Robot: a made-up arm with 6 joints.
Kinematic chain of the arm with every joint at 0, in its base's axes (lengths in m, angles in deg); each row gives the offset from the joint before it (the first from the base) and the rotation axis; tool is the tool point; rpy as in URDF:
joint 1: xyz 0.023 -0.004 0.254 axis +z
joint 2: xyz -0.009 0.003 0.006 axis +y
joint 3: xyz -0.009 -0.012 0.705 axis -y
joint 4: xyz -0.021 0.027 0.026 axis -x
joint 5: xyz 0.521 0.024 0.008 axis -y
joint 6: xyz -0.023 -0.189 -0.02 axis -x
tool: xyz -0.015 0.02 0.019 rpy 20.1 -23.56 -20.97
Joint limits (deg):
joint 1: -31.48..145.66
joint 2: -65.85..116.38
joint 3: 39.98..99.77
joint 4: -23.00..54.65
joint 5: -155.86..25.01
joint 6: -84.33..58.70
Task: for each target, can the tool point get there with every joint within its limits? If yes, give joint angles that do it. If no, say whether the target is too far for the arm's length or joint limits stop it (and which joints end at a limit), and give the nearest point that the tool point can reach.
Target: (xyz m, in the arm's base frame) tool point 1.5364 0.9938 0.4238
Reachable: no: too far | nearest point 1.0749 0.6895 0.3741 | short by 0.555 m
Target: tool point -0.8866 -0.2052 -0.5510
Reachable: no: joint limits stop it (at a limit: joint 1, joint 2, joint 3, joint 4, joint 6) | nearest point -0.7184 0.5236 -0.4905 | short by 0.750 m
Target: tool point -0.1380 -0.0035 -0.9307
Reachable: no: joint limits stop it (at a limit: joint 1, joint 2, joint 3, joint 4, joint 5, joint 6) | nearest point -0.4858 0.4606 -0.5226 | short by 0.709 m
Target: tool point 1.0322 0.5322 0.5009
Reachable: yes | joints 33.94 79.77 86.20 13.33 3.01 19.82
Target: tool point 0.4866 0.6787 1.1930
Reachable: yes | joints 63.17 36.81 62.94 32.86 -129.82 -52.90
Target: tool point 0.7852 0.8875 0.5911
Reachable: yes | joints 53.65 76.61 78.91 30.09 -91.31 -3.56
